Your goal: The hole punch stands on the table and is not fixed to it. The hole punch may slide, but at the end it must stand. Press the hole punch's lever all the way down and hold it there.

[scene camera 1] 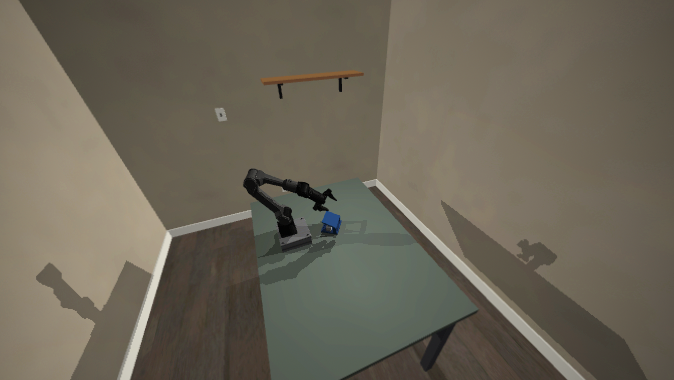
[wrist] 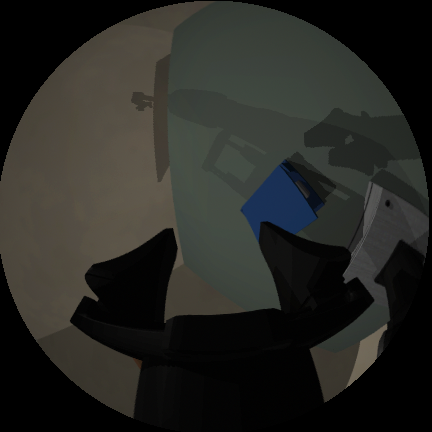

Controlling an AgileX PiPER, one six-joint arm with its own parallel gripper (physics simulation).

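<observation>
The blue hole punch (scene camera 1: 330,223) (wrist: 287,197) stands upright on the green table (scene camera 1: 350,285) (wrist: 280,60), close to the arm's base. Its broad blue lever (scene camera 1: 331,219) (wrist: 278,202) is up, with a gap between it and the punch's base. My gripper (scene camera 1: 332,204) (wrist: 217,235) is open and empty. In the scene view it hangs above the table, higher than the punch and toward the back wall, apart from the lever. In the wrist view the right finger covers a near corner of the lever.
The arm's grey base plate (scene camera 1: 296,241) (wrist: 372,230) is mounted on the table beside the punch. A wooden shelf (scene camera 1: 312,78) is high on the back wall, with a white wall plate (scene camera 1: 218,118) lower to its left. Shadows of the arm fall across the table and around the punch.
</observation>
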